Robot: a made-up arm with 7 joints.
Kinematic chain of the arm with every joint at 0, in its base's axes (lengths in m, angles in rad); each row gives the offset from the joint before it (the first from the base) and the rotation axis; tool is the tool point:
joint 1: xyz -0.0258 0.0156 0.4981 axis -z
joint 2: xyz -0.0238 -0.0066 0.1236 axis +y
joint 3: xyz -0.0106 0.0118 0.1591 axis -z
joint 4: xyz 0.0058 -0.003 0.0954 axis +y
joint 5: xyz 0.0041 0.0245 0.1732 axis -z
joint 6: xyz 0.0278 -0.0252 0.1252 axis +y
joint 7: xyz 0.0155 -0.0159 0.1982 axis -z
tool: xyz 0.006 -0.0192 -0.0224
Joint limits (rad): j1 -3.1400..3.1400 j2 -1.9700..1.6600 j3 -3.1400..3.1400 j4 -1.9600..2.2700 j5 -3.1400..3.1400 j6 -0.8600..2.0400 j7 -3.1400..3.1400
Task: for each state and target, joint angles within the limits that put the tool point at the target. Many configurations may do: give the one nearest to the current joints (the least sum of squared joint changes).
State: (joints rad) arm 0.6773 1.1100 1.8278 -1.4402 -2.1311 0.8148 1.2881
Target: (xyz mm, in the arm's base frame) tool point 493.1 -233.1 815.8
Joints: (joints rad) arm 0.9966 0.7293 1.8477 -0.9902 -1.9733 0.7245 1.2790
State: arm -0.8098 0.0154 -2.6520 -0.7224 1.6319 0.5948 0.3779
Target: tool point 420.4 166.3 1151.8
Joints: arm -0.3863 0.6260 -2.5868 -0.0971 1.6954 0.0699 0.3963
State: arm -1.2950 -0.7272 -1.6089 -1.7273 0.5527 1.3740 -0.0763
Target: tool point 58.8 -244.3 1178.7
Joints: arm -1.1633 -0.5614 -1.8080 -1.0694 0.3671 1.1712 -0.0635
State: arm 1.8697 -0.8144 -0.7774 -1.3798 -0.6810 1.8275 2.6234
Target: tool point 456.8 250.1 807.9
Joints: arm 2.5846 -0.7863 -0.4836 -1.2005 -0.8177 1.8493 2.6330
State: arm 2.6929 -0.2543 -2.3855 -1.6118 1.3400 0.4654 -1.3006
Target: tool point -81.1 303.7 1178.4
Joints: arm 2.7685 -0.5346 -2.0835 -1.0348 1.1957 0.2402 -1.3272
